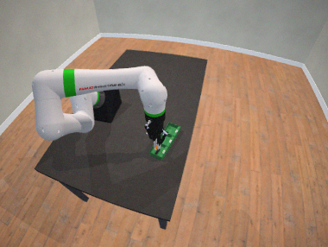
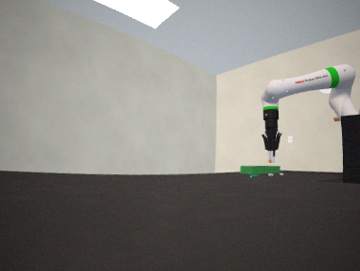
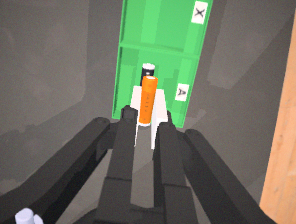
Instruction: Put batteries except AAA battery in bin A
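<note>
Now: the black battery 80 mm below my hand. Round my hand: orange battery 30 mm below; then green bin 20 mm ahead, 90 mm to the left, 70 mm below; then white nut 110 mm behind, 110 mm to the left, 90 mm below.
</note>
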